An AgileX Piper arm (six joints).
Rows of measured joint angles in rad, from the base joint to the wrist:
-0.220, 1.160, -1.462, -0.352, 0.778, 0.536
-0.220, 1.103, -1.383, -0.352, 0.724, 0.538
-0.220, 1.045, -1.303, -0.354, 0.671, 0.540
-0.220, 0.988, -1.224, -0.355, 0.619, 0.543
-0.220, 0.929, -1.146, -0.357, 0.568, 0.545
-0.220, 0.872, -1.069, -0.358, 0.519, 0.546
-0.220, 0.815, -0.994, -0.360, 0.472, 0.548
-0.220, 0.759, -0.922, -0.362, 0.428, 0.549
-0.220, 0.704, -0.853, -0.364, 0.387, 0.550
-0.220, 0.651, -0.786, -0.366, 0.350, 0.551
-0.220, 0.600, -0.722, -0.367, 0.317, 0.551
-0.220, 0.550, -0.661, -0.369, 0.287, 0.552
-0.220, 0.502, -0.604, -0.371, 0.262, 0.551
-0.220, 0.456, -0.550, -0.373, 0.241, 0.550
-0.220, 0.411, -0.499, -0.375, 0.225, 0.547
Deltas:
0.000, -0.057, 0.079, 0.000, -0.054, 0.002
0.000, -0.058, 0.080, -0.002, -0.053, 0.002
0.000, -0.057, 0.079, -0.001, -0.052, 0.003
0.000, -0.059, 0.078, -0.002, -0.051, 0.002
0.000, -0.057, 0.077, -0.001, -0.049, 0.001
0.000, -0.057, 0.075, -0.002, -0.047, 0.002
0.000, -0.056, 0.072, -0.002, -0.044, 0.001
0.000, -0.055, 0.069, -0.002, -0.041, 0.001
0.000, -0.053, 0.067, -0.002, -0.037, 0.001
0.000, -0.051, 0.064, -0.001, -0.033, 0.000
0.000, -0.050, 0.061, -0.002, -0.030, 0.001
0.000, -0.048, 0.057, -0.002, -0.025, -0.001
0.000, -0.046, 0.054, -0.002, -0.021, -0.001
0.000, -0.045, 0.051, -0.002, -0.016, -0.003

